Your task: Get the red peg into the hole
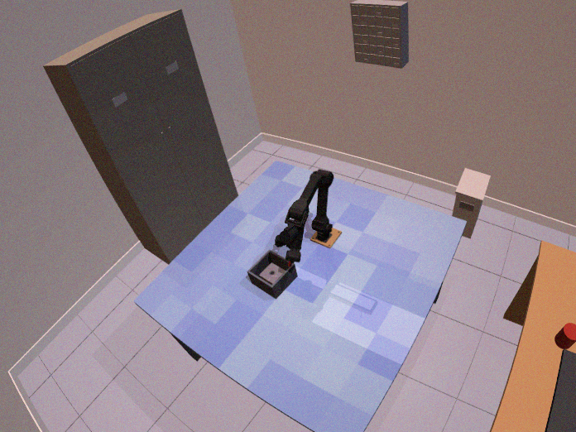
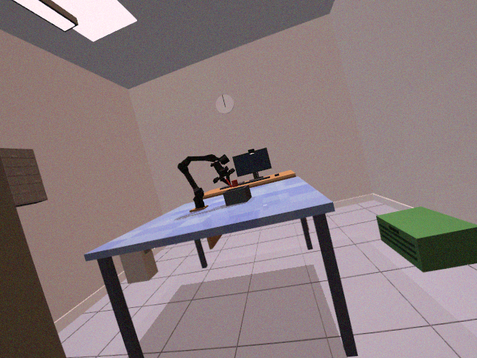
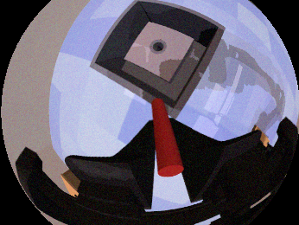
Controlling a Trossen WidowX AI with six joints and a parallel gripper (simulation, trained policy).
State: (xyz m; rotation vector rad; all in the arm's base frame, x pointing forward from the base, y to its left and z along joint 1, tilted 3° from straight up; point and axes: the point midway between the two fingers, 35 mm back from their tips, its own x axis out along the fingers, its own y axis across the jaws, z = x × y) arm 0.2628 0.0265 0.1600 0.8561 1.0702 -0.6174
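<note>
Right now the pale plate is 9 cm to the right of my gripper tip, 8 cm below it and 6 cm ahead of it. Also, from my gripper tip: dark box 10 cm below, 9 cm to the right, 6 cm ahead; red peg 2 cm above.
</note>
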